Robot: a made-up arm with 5 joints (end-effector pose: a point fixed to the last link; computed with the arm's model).
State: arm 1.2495 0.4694 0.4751 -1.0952 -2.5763
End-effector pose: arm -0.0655 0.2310 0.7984 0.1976 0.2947 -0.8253 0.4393
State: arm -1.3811 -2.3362 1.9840 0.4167 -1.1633
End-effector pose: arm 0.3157 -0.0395 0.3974 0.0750 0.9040 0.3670 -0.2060
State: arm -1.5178 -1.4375 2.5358 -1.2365 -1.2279
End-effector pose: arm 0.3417 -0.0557 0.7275 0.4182 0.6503 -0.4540 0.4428
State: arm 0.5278 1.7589 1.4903 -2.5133 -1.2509
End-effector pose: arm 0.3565 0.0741 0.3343 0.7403 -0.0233 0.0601 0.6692
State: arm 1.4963 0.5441 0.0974 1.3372 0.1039
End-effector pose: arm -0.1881 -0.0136 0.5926 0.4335 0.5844 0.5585 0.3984
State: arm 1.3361 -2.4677 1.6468 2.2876 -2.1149
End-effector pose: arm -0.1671 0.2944 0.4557 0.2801 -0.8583 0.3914 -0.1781
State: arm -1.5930 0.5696 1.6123 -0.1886 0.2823
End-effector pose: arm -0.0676 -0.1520 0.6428 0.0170 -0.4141 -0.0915 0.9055
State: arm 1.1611 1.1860 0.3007 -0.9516 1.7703
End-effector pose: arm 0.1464 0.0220 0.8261 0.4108 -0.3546 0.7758 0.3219
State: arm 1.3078 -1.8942 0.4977 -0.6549 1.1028
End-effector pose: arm -0.3054 0.1650 0.1007 0.6501 -0.5594 -0.3955 -0.3288
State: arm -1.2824 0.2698 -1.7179 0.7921 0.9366
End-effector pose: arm -0.0569 0.1429 0.5846 0.8118 0.2284 0.3645 0.3948
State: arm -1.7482 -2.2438 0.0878 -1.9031 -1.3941
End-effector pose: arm 0.0862 -0.0795 0.0053 0.1657 -0.2160 0.7307 0.6260
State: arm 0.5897 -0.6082 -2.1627 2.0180 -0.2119
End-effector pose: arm -0.2108 -0.1566 0.5756 0.3714 0.0770 0.8707 0.3129
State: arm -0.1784 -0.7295 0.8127 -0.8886 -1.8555
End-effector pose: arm 0.2690 0.3101 0.5787 0.4300 -0.7546 -0.4230 0.2584
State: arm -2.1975 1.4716 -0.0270 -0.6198 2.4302
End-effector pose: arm -0.2087 0.1361 0.7159 0.4962 0.8191 0.2638 -0.1150
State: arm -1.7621 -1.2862 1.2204 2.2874 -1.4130
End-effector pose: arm 0.1160 -0.3109 0.4166 0.0081 0.4473 0.8602 0.2446
